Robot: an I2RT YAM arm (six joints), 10 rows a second.
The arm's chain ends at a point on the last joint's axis. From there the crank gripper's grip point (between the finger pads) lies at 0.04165 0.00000 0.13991 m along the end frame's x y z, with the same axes.
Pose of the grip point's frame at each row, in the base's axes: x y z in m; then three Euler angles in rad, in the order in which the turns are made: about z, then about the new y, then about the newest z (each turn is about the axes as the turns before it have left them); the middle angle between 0 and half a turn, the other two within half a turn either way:
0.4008, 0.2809, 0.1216, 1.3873, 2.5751, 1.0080
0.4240, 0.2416, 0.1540, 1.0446, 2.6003, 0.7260
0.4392, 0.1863, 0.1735, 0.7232, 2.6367, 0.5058
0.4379, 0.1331, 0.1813, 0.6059, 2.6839, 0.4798
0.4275, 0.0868, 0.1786, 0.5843, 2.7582, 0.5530
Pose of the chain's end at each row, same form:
0.4252, 0.2191, 0.2516, 1.3873, 2.5751, 1.0080
0.4251, 0.1885, 0.2900, 1.0446, 2.6003, 0.7260
0.4257, 0.1475, 0.3136, 0.7232, 2.6367, 0.5058
0.4253, 0.1010, 0.3231, 0.6059, 2.6839, 0.4798
0.4233, 0.0578, 0.3216, 0.5843, 2.7582, 0.5530

